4 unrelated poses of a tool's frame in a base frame.
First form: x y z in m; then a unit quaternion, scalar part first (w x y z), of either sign.
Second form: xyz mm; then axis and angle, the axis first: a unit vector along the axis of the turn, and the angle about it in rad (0 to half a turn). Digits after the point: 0 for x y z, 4 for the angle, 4 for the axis.
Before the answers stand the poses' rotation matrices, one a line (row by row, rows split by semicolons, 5 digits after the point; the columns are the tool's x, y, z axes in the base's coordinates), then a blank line. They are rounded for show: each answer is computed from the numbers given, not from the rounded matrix.
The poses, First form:
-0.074, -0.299, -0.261, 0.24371, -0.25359, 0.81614, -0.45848
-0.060, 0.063, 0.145, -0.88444, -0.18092, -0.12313, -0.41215
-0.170, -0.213, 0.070, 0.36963, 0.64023, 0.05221, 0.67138
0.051, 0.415, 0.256, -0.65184, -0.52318, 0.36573, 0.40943
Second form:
-0.75259 -0.19046 0.63034; -0.63741 0.45097 -0.62477; -0.16527 -0.87198 -0.46080
0.62994 -0.68449 0.36694; 0.77360 0.59480 -0.21853; -0.06867 0.42152 0.90421
0.09304 -0.42947 0.89827; 0.56318 -0.72129 -0.40319; 0.82108 0.54340 0.17476
0.39722 0.15108 -0.90520; -0.91645 0.11730 -0.38258; 0.04838 0.98154 0.18505

-74, -299, -261, -0.2615, 0.8415, -0.4727, 2.6492
-60, 63, 145, 0.3877, 0.2639, 0.8832, 0.9710
-170, -213, 70, 0.6890, 0.0562, 0.7226, 2.3844
51, 415, 256, 0.6899, -0.4823, -0.5399, 1.7216

